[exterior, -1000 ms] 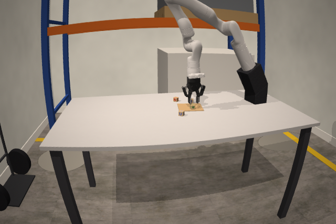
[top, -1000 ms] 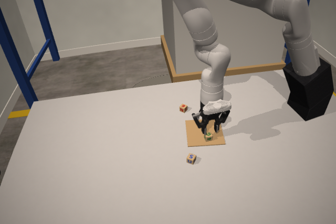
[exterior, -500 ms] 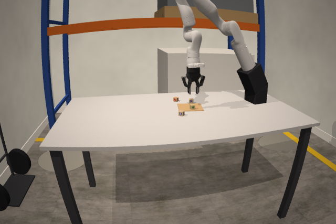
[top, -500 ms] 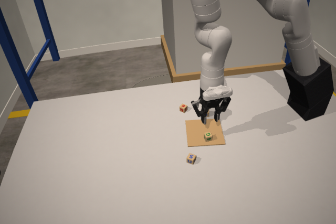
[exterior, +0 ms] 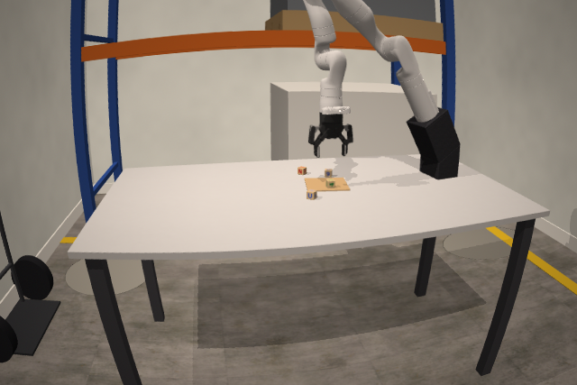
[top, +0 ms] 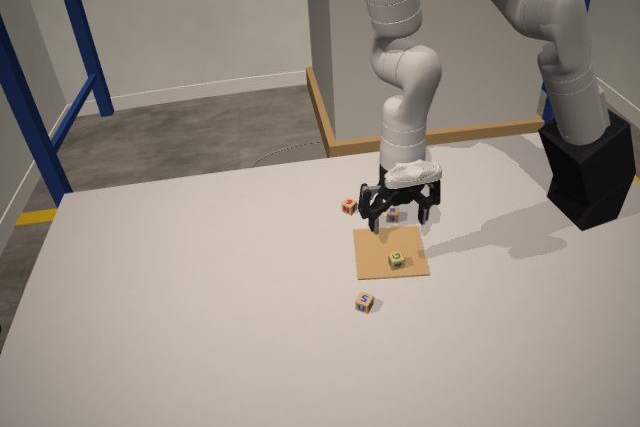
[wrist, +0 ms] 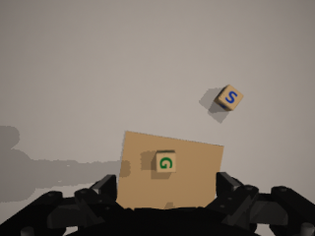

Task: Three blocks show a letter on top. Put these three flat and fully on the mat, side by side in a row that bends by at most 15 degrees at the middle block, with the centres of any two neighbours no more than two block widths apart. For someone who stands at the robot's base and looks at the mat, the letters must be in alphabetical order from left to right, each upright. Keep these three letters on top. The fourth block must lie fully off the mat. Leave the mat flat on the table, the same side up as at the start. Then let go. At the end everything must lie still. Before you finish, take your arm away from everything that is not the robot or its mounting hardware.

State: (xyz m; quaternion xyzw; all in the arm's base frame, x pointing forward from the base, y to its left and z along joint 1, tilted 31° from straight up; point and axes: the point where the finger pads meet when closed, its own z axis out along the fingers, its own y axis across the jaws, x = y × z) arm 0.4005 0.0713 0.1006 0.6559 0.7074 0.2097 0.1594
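Now: the block 10 cm below my hand, 9 cm to the left of it and 8 cm ahead of it. Round my hand: tan mat: 11 cm below, 4 cm to the right.
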